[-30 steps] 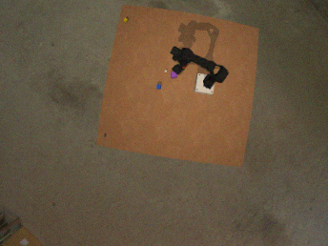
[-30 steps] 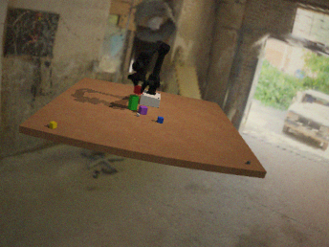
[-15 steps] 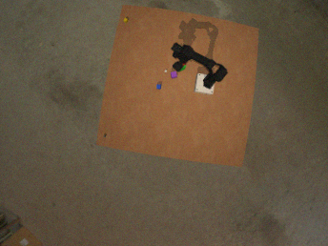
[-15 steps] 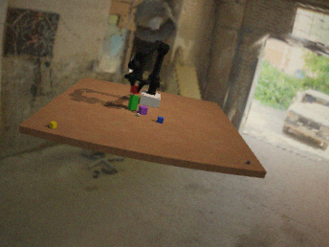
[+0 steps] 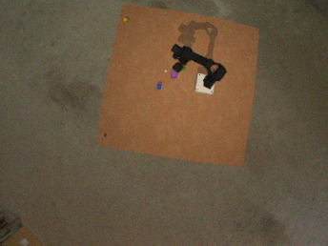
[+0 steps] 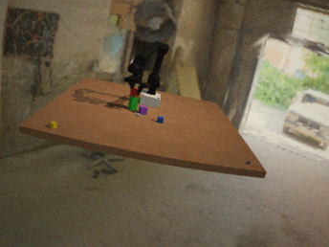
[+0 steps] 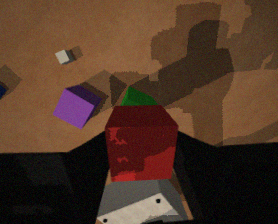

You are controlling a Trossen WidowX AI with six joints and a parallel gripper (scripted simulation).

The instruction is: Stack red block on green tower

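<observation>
The red block is 1 cm above my gripper tip. The rest, counted from my gripper tip: purple block: 4 cm ahead, 8 cm to the left, 8 cm below; blue block: 12 cm ahead, 22 cm to the left, 9 cm below; small white cube: 11 cm ahead, 7 cm to the left, 9 cm below.
</observation>
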